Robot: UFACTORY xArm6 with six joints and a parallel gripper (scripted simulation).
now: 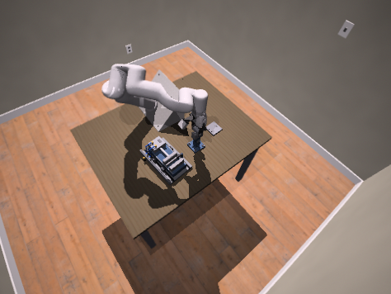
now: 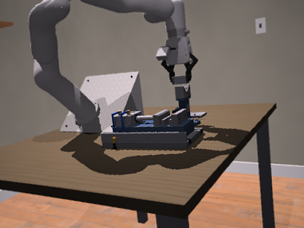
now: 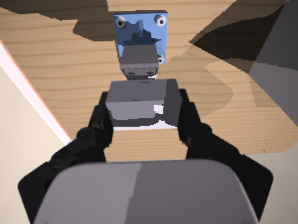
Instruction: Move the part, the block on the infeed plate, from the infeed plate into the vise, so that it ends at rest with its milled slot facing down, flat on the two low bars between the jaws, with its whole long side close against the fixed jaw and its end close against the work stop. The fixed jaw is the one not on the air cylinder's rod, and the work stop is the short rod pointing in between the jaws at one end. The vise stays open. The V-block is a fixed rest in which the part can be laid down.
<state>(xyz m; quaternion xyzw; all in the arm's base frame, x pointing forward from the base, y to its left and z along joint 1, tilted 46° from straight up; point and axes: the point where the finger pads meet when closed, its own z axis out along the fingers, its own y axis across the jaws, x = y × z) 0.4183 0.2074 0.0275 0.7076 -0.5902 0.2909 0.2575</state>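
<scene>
The fixed jaw lies 11 cm ahead of my hand, 20 cm to the right of it and 12 cm below it. From my hand the other things lie so: part: 2 cm below; then moving jaw: 5 cm ahead, 22 cm to the right, 12 cm below; then work stop: 7 cm ahead, 16 cm to the right, 10 cm below.
</scene>
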